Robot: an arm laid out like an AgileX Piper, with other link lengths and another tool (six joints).
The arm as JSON. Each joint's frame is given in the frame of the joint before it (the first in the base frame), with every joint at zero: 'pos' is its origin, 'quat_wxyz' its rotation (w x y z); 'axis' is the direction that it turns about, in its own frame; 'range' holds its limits. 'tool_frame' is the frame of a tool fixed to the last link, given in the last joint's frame.
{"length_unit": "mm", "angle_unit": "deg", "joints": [
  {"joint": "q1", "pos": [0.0, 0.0, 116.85], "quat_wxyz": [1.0, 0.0, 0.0, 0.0], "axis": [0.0, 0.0, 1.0], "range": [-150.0, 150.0]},
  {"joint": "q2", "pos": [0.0, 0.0, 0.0], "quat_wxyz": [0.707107, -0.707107, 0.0, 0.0], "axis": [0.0, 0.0, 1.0], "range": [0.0, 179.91]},
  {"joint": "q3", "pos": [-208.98, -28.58, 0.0], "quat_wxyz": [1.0, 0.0, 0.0, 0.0], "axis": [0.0, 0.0, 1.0], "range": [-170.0, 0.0]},
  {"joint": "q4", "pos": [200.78, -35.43, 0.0], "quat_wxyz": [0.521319, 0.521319, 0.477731, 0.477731], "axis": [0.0, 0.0, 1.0], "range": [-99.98, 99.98]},
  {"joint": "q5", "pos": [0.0, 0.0, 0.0], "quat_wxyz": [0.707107, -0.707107, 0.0, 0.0], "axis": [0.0, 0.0, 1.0], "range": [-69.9, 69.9]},
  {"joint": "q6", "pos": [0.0, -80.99, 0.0], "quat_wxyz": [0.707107, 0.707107, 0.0, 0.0], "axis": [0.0, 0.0, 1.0], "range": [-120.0, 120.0]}
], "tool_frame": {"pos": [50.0, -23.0, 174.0], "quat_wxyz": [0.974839, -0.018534, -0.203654, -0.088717]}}
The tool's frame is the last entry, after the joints.
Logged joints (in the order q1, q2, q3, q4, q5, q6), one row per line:
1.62, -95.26, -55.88, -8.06, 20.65, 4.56
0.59, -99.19, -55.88, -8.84, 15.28, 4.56
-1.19, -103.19, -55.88, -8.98, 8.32, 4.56
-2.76, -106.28, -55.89, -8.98, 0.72, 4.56
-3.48, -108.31, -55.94, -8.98, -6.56, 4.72
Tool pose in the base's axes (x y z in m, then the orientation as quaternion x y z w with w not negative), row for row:
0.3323, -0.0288, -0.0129, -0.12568, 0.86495, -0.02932, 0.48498
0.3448, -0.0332, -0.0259, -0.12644, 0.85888, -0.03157, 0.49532
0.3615, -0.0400, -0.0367, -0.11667, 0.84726, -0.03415, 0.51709
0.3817, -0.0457, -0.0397, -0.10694, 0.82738, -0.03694, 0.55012
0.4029, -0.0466, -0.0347, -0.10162, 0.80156, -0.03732, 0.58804
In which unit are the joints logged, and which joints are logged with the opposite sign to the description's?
The joints are logged in degrees. Opposite sign: q2.
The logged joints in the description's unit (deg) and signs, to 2 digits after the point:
1.62, 95.26, -55.88, -8.06, 20.65, 4.56
0.59, 99.19, -55.88, -8.84, 15.28, 4.56
-1.19, 103.19, -55.88, -8.98, 8.32, 4.56
-2.76, 106.28, -55.89, -8.98, 0.72, 4.56
-3.48, 108.31, -55.94, -8.98, -6.56, 4.72

